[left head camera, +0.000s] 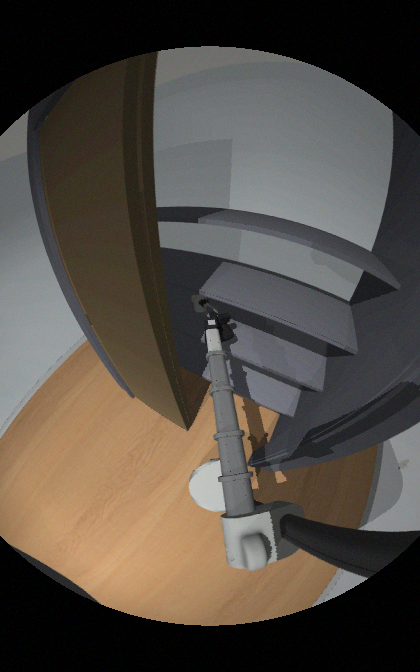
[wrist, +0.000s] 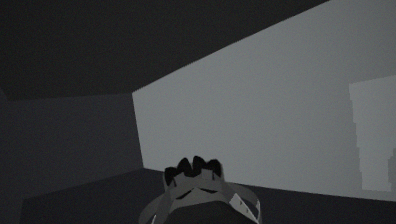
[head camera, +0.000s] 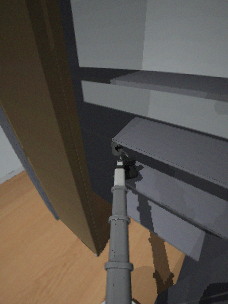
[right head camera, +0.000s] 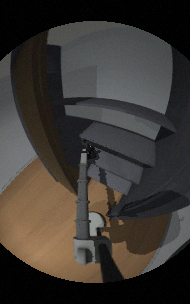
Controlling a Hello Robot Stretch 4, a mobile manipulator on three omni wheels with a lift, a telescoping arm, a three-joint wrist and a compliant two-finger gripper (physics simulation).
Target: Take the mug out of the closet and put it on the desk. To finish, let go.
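Seen in the pictures: gripper, between the fingertips: (wrist: 192, 169) (head camera: 118, 146) (right head camera: 84, 139); robot's base, origin of its link: (right head camera: 90, 222).
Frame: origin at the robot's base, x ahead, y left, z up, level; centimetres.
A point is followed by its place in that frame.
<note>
The mug (head camera: 114, 146) @(x 104.5, y 4.5, z 86.2 cm) (left head camera: 195, 304) is small and grey. It is in the closet by the left end of a shelf, at the tip of my arm in the head view and the left head view. My gripper (head camera: 118, 148) @(x 98.8, y 1.4, z 90.4 cm) (left head camera: 204, 302) (wrist: 192, 169) @(x 98.8, y 1.4, z 90.4 cm) is shut on the mug, its dark fingertips drawn close together against it. In the wrist view the fingertips cover most of the mug, so the exact hold is hard to see. I cannot tell whether its base touches the shelf. The desk cannot be made out in these views.
The closet's shelves (head camera: 172, 142) @(x 72.3, y -28.5, z 111.6 cm) (left head camera: 285, 300) (right head camera: 120, 142) @(x 62.4, y -31.8, z 111.6 cm) stretch to the right of the gripper. A tall brown door panel (head camera: 42, 115) @(x 53.4, y 26.9, z 134.8 cm) (left head camera: 95, 200) (right head camera: 32, 95) @(x 50.1, y 22.2, z 154.9 cm) stands close on the left of the arm. The wooden floor (left head camera: 125, 475) lies below.
</note>
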